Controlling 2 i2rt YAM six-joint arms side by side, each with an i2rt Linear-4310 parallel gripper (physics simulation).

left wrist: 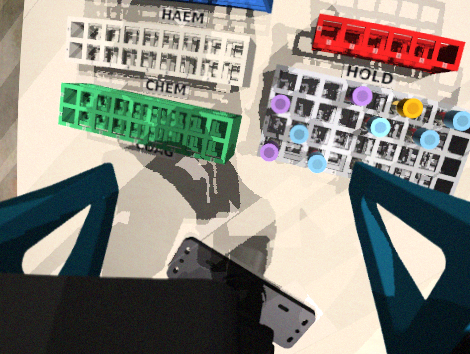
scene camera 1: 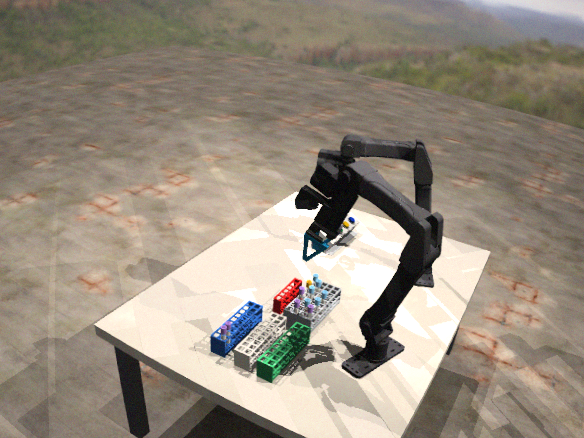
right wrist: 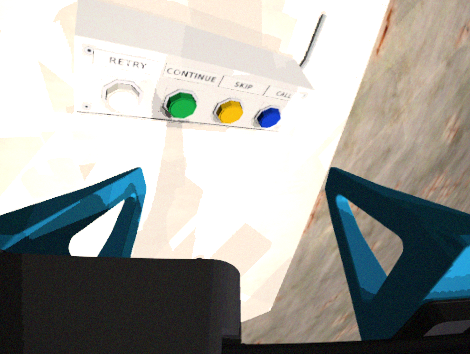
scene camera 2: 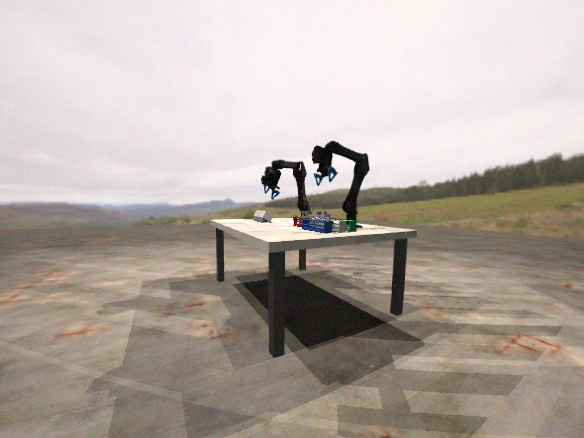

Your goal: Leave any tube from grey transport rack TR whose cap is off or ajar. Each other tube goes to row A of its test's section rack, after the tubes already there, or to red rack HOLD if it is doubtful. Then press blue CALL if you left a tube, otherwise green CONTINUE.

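Pixels of known places: left gripper, between the fingertips: [left wrist: 233, 175] [scene camera 1: 309, 254] [scene camera 2: 323, 183]; right gripper, between the fingertips: [right wrist: 235, 177] [scene camera 2: 268, 196]; left arm's base, origin of its link: [left wrist: 240, 292] [scene camera 1: 373, 357].
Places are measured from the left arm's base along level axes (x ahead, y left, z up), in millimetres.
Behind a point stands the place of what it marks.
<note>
Grey rack TR [left wrist: 276, 73] {z 57, x 260, y 104 mm} [scene camera 1: 295, 321] {z 31, x 228, y 95 mm} holds several upright tubes with purple [left wrist: 362, 95] {z 94, x 280, y 31 mm}, light blue [left wrist: 380, 127] {z 94, x 267, y 3 mm} and yellow [left wrist: 412, 108] {z 94, x 294, y -10 mm} caps; how each cap sits is too small to tell. Red rack HOLD [left wrist: 370, 56] {z 30, x 323, y 35 mm} [scene camera 1: 278, 304] {z 42, x 309, y 92 mm} shows no tubes. Blue rack HAEM [scene camera 1: 217, 347] {z 26, x 264, y 340 mm} holds two purple-capped tubes [scene camera 1: 228, 325] {z 91, x 259, y 307 mm}. White rack CHEM [left wrist: 247, 65] {z 43, x 252, y 134 mm} and green rack COAG [left wrist: 230, 141] {z 47, x 178, y 110 mm} show no tubes. My left gripper [left wrist: 233, 175] {z 257, x 214, y 82 mm} [scene camera 2: 325, 181] {z 257, x 214, y 82 mm} is open and empty, high above the table. My right gripper [right wrist: 235, 177] {z 189, x 507, y -360 mm} [scene camera 2: 270, 195] {z 189, x 507, y -360 mm} is open and empty. Blue CALL [right wrist: 268, 117] {z 71, x 544, y -458 mm} and green CONTINUE [right wrist: 181, 105] {z 71, x 516, y -365 mm} show in the right wrist view.
The button box [right wrist: 200, 50] {z 69, x 564, y -360 mm} also carries a white RETRY button [right wrist: 122, 96] {z 72, x 504, y -318 mm} and a yellow SKIP button [right wrist: 229, 111] {z 72, x 531, y -411 mm}. The left arm's base plate [left wrist: 290, 317] {z 10, x 13, y -70 mm} [scene camera 1: 357, 367] {z 10, x -6, y 75 mm} stands near the racks. The table edge runs to the right of the button box in the right wrist view.
</note>
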